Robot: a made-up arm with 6 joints.
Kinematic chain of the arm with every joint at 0, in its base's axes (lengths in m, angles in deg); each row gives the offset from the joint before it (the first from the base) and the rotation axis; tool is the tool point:
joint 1: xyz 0 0 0.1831 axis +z
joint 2: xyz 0 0 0 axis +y
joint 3: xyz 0 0 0.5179 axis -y
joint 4: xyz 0 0 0 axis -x
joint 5: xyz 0.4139 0 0 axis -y
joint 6: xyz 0 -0.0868 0 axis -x
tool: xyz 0 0 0
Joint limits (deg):
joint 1: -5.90..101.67
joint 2: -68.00..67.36
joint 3: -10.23..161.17
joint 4: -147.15..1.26
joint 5: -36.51..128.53
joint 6: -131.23..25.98
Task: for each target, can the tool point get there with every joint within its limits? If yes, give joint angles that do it. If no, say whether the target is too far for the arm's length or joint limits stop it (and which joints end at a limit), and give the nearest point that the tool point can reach.
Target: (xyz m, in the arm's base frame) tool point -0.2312 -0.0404 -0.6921
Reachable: no: joint limits stop it (at a limit: joint 1, joint 2, joint 3) | nearest point -0.1258 0.4710 -0.0394 | short by 0.836 m
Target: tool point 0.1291 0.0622 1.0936
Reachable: yes | joints 2.62 18.07 121.09 -130.40 91.67 -32.83
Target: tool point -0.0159 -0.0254 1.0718
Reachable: yes | joints 17.69 -18.58 63.31 -77.09 -2.16 -15.05
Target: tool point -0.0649 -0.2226 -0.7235
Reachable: no: joint limits stop it (at a limit: joint 1, joint 2, joint 3) | nearest point 0.4807 -0.0752 -0.0396 | short by 0.887 m
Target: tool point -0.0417 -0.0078 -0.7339
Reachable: no: joint limits stop it (at a limit: joint 1, joint 2, joint 3) | nearest point -0.1027 0.4713 -0.0404 | short by 0.845 m
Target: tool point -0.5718 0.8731 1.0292
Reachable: no: too far | nearest point -0.2139 0.6751 0.7971 | short by 0.470 m
